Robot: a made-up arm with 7 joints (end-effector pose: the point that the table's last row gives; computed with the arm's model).
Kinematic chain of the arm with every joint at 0, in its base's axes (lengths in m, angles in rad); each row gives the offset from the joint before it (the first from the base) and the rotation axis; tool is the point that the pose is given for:
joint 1: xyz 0 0 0.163 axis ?
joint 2: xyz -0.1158 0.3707 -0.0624 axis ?
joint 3: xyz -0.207 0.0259 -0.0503 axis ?
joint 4: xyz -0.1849 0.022 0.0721 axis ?
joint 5: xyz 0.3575 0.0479 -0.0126 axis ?
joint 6: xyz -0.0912 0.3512 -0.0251 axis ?
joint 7: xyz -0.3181 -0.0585 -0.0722 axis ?
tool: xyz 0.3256 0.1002 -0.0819
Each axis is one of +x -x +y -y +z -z.
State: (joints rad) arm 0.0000 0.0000 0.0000 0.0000 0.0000 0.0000 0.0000
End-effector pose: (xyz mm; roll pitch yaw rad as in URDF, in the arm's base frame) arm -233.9 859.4 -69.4 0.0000 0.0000 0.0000
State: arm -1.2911 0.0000 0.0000 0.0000 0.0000 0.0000 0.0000
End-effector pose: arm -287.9 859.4 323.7 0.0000 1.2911 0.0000
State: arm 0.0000 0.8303 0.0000 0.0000 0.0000 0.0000 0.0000
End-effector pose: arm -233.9 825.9 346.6 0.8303 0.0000 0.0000
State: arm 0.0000 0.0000 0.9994 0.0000 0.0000 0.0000 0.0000
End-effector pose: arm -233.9 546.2 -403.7 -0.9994 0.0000 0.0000
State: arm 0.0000 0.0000 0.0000 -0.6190 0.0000 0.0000 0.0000
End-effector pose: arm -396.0 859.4 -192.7 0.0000 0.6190 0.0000
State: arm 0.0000 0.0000 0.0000 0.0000 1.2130 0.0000 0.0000
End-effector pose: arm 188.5 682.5 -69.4 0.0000 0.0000 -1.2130
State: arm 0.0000 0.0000 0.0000 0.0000 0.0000 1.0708 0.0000
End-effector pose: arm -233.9 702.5 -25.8 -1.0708 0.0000 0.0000
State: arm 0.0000 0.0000 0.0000 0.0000 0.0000 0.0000 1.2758
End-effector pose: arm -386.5 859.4 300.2 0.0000 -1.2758 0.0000
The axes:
joint 1: -y
joint 2: +x
joint 3: -x
joint 4: -y
joint 5: -z
joint 6: -x
joint 7: -y

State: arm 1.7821 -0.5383 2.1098 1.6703 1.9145 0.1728 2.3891
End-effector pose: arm 1370.6 421.7 -324.8 0.2688 0.6091 -0.5576
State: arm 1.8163 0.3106 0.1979 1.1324 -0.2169 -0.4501 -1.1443
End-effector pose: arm 268.2 973.5 17.5 -1.9361 -1.0208 1.9800
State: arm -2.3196 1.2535 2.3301 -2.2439 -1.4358 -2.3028 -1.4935
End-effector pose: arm 283.9 422.0 37.1 0.1857 0.7150 2.8507
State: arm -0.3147 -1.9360 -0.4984 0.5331 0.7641 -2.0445 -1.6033
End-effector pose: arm -467.6 896.0 -641.3 0.8990 0.6750 1.4565
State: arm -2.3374 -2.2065 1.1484 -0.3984 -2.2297 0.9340 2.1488
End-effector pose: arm 7.9 978.6 536.2 2.8982 -0.5001 2.1957
